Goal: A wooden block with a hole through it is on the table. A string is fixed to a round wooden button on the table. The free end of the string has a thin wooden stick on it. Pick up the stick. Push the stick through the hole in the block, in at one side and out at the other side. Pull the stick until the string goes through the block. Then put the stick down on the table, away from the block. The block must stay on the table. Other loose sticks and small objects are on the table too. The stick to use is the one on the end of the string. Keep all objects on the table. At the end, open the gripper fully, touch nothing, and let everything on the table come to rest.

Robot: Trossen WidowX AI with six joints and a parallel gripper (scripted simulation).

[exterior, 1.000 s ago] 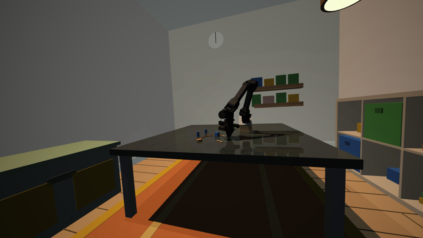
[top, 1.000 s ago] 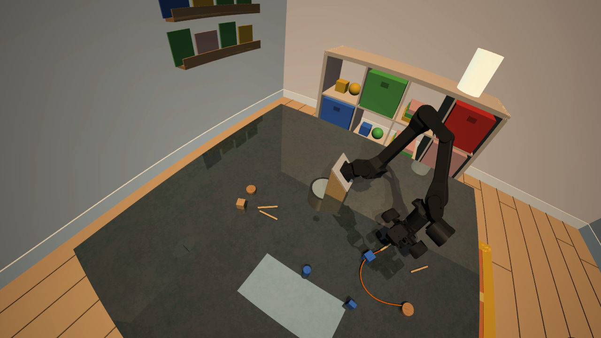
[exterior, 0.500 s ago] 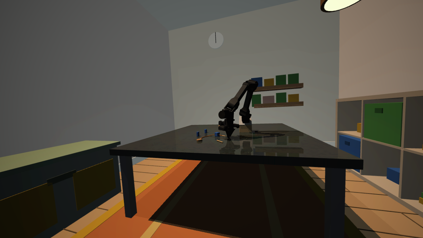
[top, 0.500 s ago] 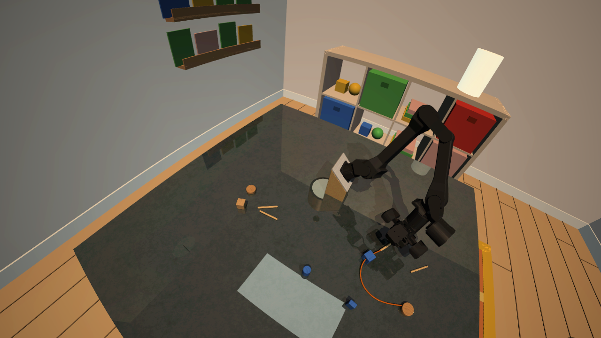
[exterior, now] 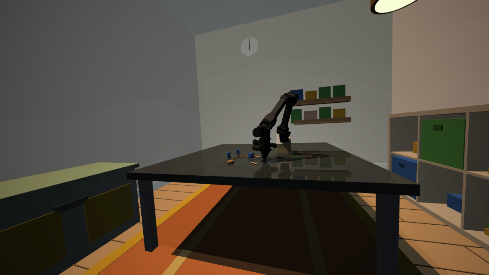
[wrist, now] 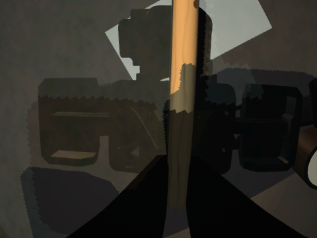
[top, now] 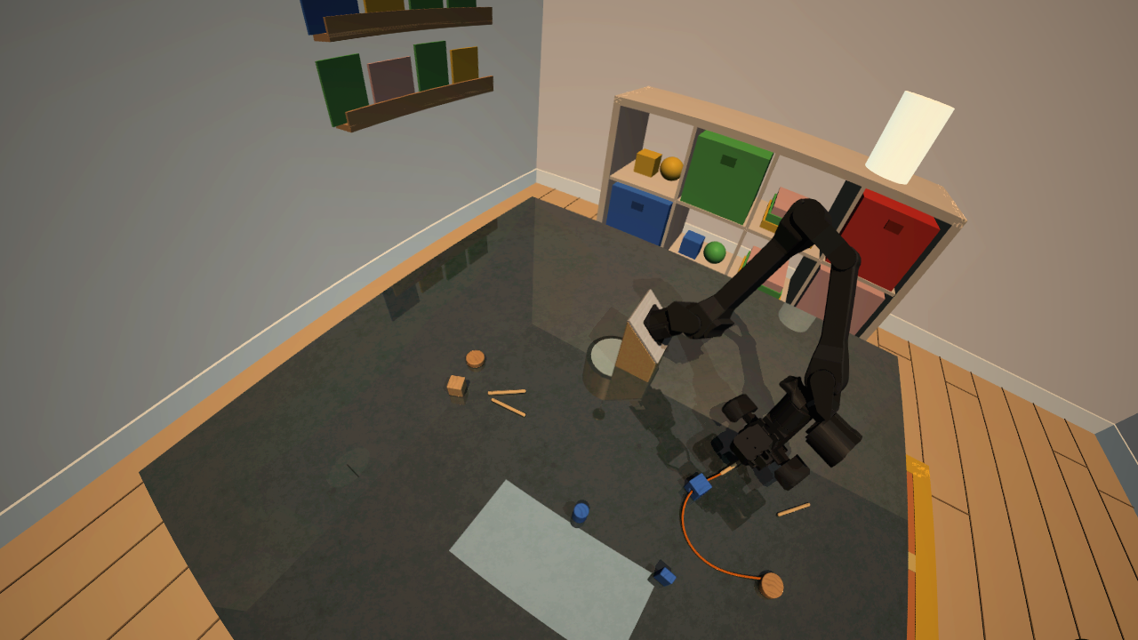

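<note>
My gripper tip is now 4 cm short of the loose stick and 13 cm to the right of it. Round my gripper tip: wooden disc: 7 cm ahead, 58 cm to the right, 1 cm above; then round wooden button: 20 cm ahead, 10 cm to the left, 1 cm above; then wooden cube: 15 cm ahead, 57 cm to the right, 1 cm above.
</note>
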